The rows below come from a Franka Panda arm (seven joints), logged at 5 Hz.
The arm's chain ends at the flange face. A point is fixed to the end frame.
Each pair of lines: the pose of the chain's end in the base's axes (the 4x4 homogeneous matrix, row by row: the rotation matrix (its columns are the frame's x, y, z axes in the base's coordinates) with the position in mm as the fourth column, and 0 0 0 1 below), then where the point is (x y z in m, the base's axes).
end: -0.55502 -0.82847 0.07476 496.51; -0.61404 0.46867 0.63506 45.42; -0.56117 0.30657 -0.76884 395.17; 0 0 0 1
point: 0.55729 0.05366 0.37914
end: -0.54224 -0.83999 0.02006 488.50; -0.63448 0.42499 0.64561 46.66; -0.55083 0.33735 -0.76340 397.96; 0 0 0 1
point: 0.54828 0.05799 0.38016
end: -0.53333 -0.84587 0.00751 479.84; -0.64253 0.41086 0.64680 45.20; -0.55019 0.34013 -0.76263 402.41; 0 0 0 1
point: 0.53938 0.05752 0.38447
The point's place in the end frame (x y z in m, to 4 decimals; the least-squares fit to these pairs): -0.0298 -0.0514 0.0221
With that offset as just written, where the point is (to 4 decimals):
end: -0.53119 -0.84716 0.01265 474.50; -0.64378 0.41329 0.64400 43.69; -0.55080 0.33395 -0.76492 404.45; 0 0 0 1
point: 0.5342 0.0559 0.3868
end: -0.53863 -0.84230 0.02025 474.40; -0.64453 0.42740 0.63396 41.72; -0.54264 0.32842 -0.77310 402.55; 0 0 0 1
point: 0.5342 0.0530 0.3848
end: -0.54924 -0.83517 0.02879 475.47; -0.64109 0.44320 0.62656 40.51; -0.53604 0.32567 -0.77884 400.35; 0 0 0 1
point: 0.5354 0.0507 0.3824
